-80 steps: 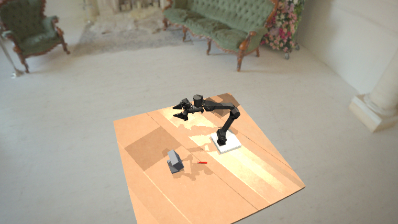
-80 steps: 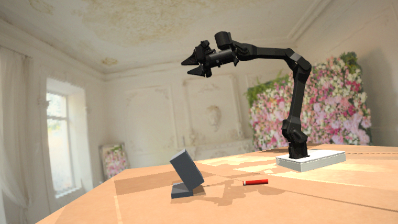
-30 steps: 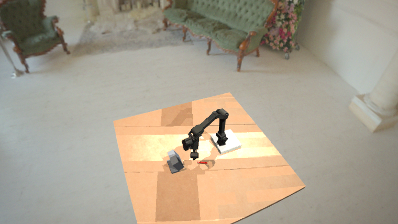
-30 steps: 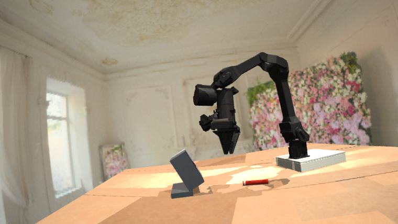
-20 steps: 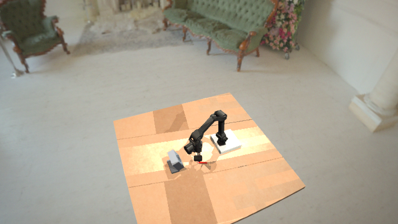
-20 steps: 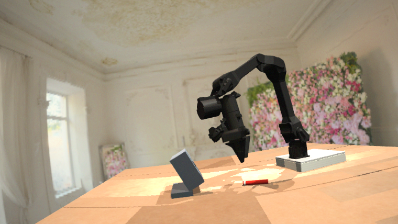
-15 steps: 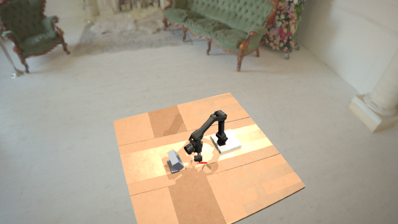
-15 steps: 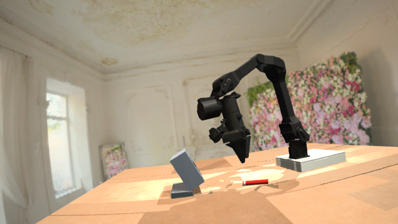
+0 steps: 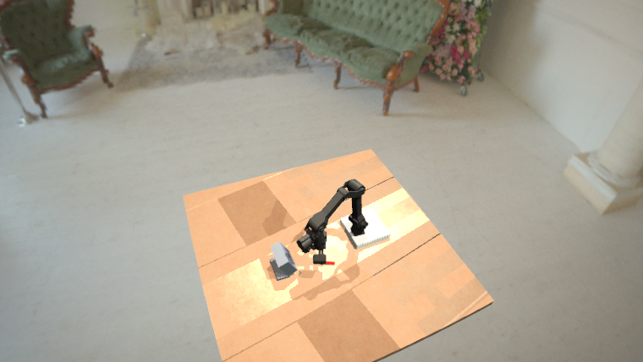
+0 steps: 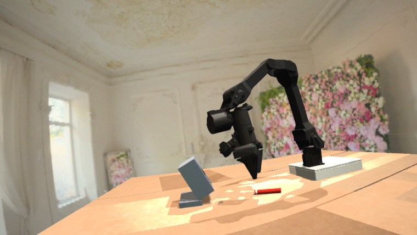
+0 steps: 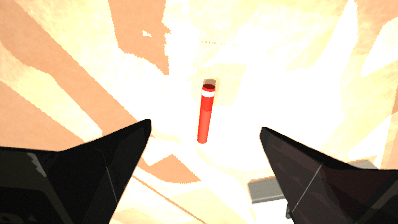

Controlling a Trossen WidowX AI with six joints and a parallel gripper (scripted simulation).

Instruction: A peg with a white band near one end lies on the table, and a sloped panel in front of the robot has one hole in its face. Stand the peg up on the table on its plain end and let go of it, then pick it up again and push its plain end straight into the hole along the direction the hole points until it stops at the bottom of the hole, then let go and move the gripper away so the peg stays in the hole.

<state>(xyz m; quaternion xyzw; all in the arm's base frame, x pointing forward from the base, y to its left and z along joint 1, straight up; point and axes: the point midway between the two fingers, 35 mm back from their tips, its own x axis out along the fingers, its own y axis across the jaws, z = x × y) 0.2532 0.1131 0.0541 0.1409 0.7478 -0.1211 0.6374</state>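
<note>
My gripper tip is now 10 mm past the red peg and 50 mm above it. From my gripper tip the other things lie so: grey sloped panel: 190 mm ahead, 40 mm to the right, 20 mm above; then grey foot: 210 mm ahead, 30 mm to the right, 50 mm below.
</note>
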